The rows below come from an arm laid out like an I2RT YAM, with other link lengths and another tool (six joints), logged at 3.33 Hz.
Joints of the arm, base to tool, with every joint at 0 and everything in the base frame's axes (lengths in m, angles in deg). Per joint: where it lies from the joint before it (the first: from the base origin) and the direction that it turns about. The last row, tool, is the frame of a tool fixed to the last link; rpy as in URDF.
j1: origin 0 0 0.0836 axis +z
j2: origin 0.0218 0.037 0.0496 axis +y
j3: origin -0.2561 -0.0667 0 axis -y
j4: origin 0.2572 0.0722 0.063 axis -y
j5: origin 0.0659 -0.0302 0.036 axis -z
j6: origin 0.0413 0 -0.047 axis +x
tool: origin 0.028 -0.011 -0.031 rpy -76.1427 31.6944 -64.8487
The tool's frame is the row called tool.
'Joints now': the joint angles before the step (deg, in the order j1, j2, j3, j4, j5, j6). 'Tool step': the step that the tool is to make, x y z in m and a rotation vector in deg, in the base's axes. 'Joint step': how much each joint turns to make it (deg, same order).
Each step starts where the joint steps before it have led.
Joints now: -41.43, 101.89, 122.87, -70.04, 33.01, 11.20
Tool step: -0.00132, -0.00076, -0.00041, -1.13, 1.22, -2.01
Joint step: 0.13, 0.24, -0.05, -0.26, 2.65, 0.66
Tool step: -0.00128, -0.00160, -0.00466, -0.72, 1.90, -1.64
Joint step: 0.02, -0.02, -1.41, 0.34, 2.44, 0.16
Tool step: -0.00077, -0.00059, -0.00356, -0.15, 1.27, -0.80
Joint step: 0.03, -0.03, -0.99, 0.07, 1.26, 0.06
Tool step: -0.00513, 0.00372, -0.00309, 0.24, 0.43, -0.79
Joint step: -0.07, -1.53, -2.53, 0.11, 0.52, 0.65
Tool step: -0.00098, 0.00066, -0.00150, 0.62, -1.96, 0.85
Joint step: -0.37, -1.14, -1.54, 1.36, -2.14, 0.16
